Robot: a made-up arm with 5 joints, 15 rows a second.
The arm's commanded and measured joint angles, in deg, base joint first. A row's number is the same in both.
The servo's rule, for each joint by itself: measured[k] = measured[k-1] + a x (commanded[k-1-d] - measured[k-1]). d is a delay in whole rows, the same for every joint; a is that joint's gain. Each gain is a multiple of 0.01, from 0.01 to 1. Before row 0 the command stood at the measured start. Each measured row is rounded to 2 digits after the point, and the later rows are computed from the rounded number. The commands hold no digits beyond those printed.
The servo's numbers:
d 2
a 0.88 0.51 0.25 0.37 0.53
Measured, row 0: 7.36 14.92 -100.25 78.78 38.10
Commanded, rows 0 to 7: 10.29 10.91 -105.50 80.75 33.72; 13.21 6.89 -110.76 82.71 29.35; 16.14 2.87 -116.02 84.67 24.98; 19.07 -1.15 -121.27 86.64 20.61; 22.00 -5.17 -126.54 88.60 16.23; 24.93 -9.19 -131.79 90.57 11.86; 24.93 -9.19 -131.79 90.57 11.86; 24.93 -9.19 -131.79 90.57 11.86
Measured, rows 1 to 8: 7.36 14.92 -100.25 78.78 38.10; 7.36 14.92 -100.25 78.78 38.10; 9.94 12.87 -101.56 79.51 35.78; 12.82 9.82 -103.86 80.69 32.37; 15.74 6.28 -106.90 82.16 28.45; 18.67 2.49 -110.49 83.82 24.29; 21.60 -1.42 -114.50 85.59 20.02; 24.53 -5.38 -118.82 87.43 15.70
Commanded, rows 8 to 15: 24.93 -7.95 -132.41 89.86 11.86; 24.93 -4.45 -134.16 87.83 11.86; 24.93 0.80 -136.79 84.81 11.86; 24.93 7.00 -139.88 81.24 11.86; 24.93 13.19 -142.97 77.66 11.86; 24.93 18.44 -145.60 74.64 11.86; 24.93 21.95 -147.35 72.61 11.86; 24.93 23.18 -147.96 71.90 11.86
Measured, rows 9 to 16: 24.88 -7.32 -122.06 88.59 13.66; 24.92 -8.27 -124.49 89.32 12.71; 24.93 -8.11 -126.47 89.52 12.26; 24.93 -6.24 -128.39 88.89 12.05; 24.93 -2.65 -130.49 87.38 11.95; 24.93 2.27 -132.84 85.11 11.90; 24.93 7.84 -135.37 82.35 11.88; 24.93 13.25 -137.93 79.50 11.87
